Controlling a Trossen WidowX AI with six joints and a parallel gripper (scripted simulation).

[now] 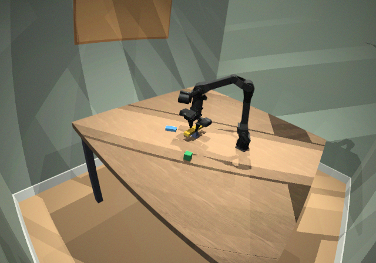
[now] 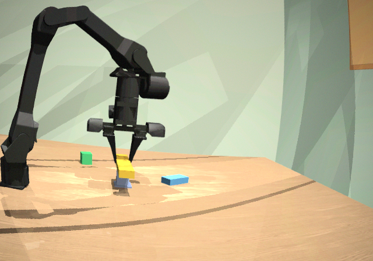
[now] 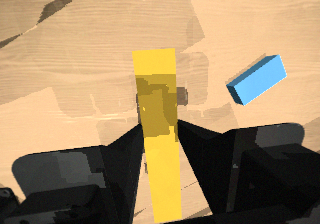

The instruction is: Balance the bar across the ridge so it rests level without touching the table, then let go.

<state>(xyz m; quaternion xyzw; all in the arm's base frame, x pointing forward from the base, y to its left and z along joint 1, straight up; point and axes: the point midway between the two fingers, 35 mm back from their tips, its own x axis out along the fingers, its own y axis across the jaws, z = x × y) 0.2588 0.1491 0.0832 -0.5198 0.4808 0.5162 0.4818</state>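
Now: the yellow bar 30 mm to the right of my gripper tip. Also, from my gripper tip: blue block 140 mm ahead, 40 mm to the left, 40 mm below; then green cube 110 mm behind, 170 mm to the left, 30 mm below.
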